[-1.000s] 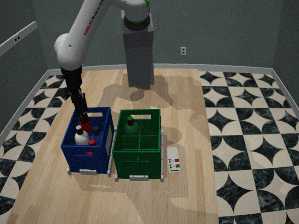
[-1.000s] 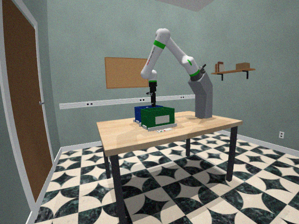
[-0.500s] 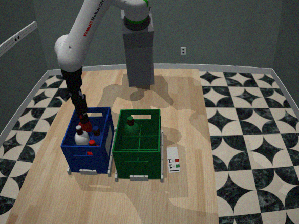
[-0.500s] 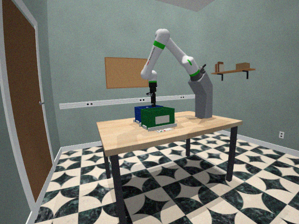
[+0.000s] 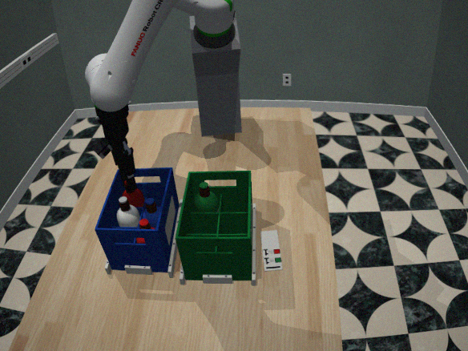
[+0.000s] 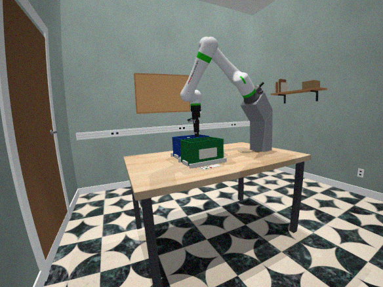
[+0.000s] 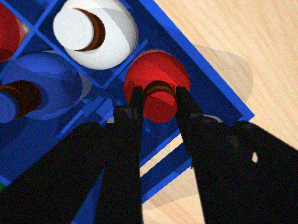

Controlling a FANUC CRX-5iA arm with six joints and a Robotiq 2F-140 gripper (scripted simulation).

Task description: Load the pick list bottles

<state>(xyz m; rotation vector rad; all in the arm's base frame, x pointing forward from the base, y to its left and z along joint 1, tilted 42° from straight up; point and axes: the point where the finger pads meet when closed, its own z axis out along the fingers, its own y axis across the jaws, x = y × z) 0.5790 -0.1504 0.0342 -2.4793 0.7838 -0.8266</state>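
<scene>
Right now the red-label bottle is 80 mm below my hand. Round my hand: blue bottle 70 mm ahead, 110 mm to the left, 80 mm below; then white bottle 80 mm ahead, 20 mm to the left, 80 mm below; then blue crate 70 mm ahead, 70 mm to the left, 90 mm below.
</scene>
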